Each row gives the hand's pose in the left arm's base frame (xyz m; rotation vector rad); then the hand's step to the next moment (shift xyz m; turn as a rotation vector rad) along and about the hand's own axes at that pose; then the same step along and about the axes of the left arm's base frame.
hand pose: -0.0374 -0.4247 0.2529 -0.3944 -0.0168 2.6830
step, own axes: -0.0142 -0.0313 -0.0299 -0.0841 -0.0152 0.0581
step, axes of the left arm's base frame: 0.0335 0.0211 -0.0226 0.0632 -0.0182 0.0797
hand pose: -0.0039 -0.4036 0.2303 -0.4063 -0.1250 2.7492
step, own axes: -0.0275 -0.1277 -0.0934 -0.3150 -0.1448 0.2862
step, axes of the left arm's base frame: 0.0950 0.1123 -0.0644 0.2459 0.0115 0.3762
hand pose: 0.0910 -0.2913 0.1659 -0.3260 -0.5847 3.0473
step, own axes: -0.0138 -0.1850 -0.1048 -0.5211 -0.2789 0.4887
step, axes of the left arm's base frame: 0.0320 0.2093 -0.0243 0.4029 0.0501 0.6507
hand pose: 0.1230 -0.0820 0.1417 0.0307 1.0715 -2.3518
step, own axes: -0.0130 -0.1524 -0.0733 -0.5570 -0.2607 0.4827
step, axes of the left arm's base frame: -0.0783 0.1387 0.0585 0.4410 0.0616 0.6426
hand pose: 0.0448 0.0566 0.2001 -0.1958 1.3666 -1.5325
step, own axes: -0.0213 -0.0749 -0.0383 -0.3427 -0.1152 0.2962
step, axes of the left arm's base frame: -0.0587 0.0274 0.0577 0.2963 0.0462 0.3585
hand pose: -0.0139 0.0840 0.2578 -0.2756 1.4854 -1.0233
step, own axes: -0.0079 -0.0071 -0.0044 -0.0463 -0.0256 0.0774
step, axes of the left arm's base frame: -0.0049 0.0033 0.0099 0.0695 -0.0154 0.0610
